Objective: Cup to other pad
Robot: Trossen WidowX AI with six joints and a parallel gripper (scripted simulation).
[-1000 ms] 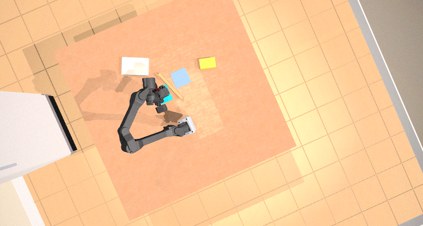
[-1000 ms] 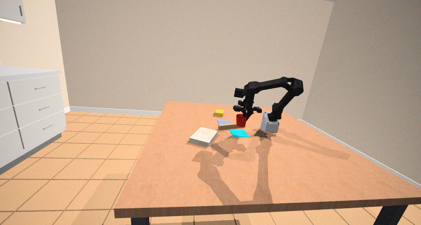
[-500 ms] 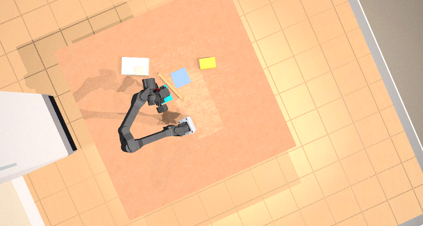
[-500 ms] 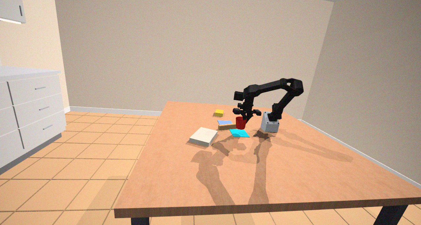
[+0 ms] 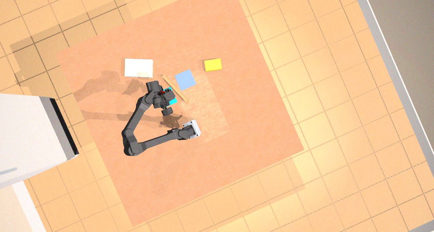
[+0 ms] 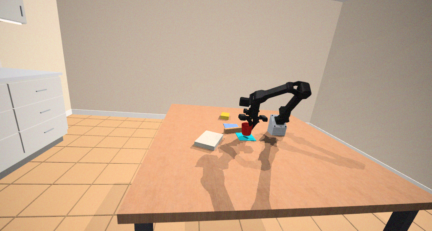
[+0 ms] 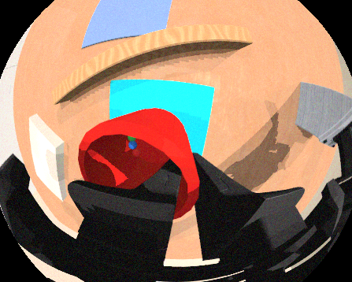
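My gripper tip is 30 mm short of the cyan pad and 60 mm above it. Round my gripper tip: pale blue pad: 80 mm ahead, 170 mm to the right, 60 mm below; then wooden bar: 60 mm ahead, 90 mm to the right, 50 mm below; then red cup: 30 mm ahead.
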